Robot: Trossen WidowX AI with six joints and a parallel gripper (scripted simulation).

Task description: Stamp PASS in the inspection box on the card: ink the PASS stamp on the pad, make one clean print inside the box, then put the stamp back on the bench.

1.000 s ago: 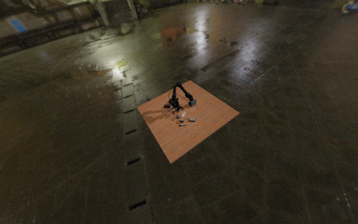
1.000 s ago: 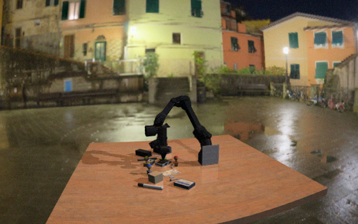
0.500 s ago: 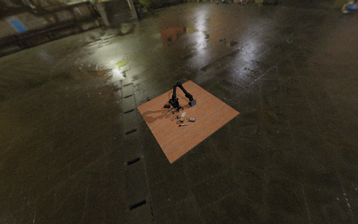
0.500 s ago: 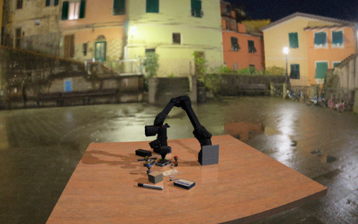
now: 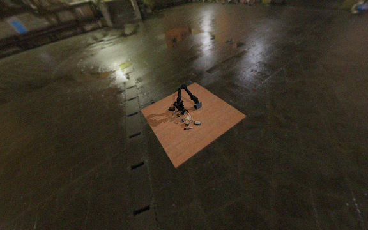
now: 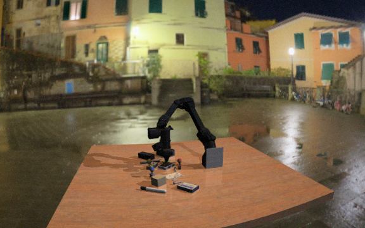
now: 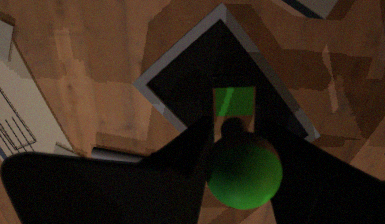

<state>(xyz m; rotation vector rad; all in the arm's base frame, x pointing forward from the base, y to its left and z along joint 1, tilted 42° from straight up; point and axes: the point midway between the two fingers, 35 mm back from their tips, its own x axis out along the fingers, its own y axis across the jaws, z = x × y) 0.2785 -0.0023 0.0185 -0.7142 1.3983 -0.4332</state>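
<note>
The PASS stamp is right at my gripper tip. Round my gripper tip: red-knob stamp: 8 cm behind, 3 cm to the left, 2 cm below; then yellow stamp: 10 cm ahead, 4 cm to the left, 2 cm below; then ink pad: 3 cm below.
</note>
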